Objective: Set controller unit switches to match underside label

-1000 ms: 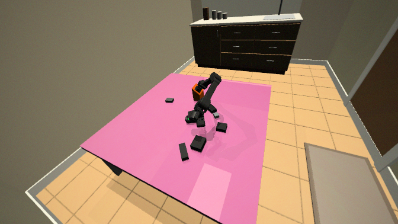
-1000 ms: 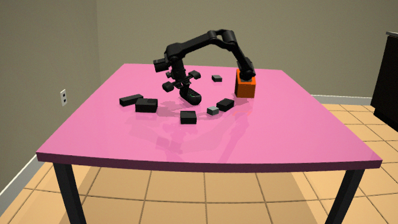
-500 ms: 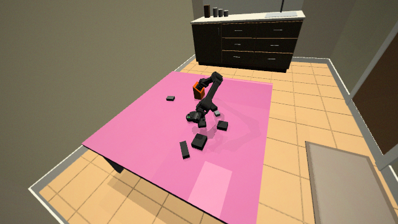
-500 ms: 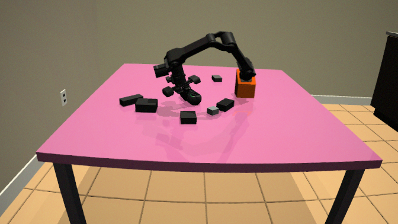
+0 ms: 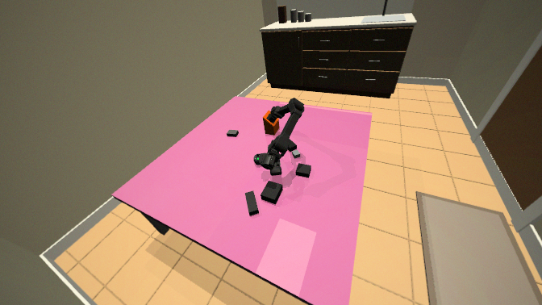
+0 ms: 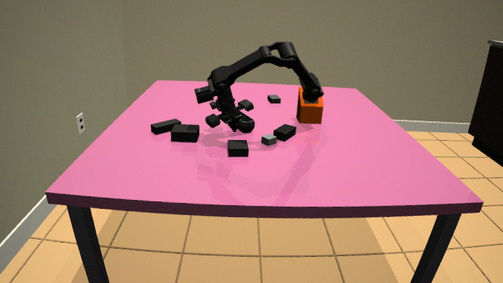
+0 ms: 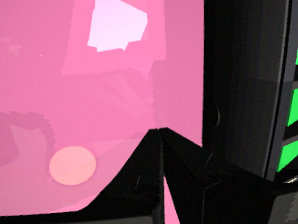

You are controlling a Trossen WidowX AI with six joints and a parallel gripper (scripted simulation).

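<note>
The small grey cube lies 12 cm behind my gripper tip, 10 cm to the left of it and 1 cm above it. The rest, counted from my gripper tip: long dark bar (27 cm ahead, 3 cm to the right, 1 cm above).
</note>
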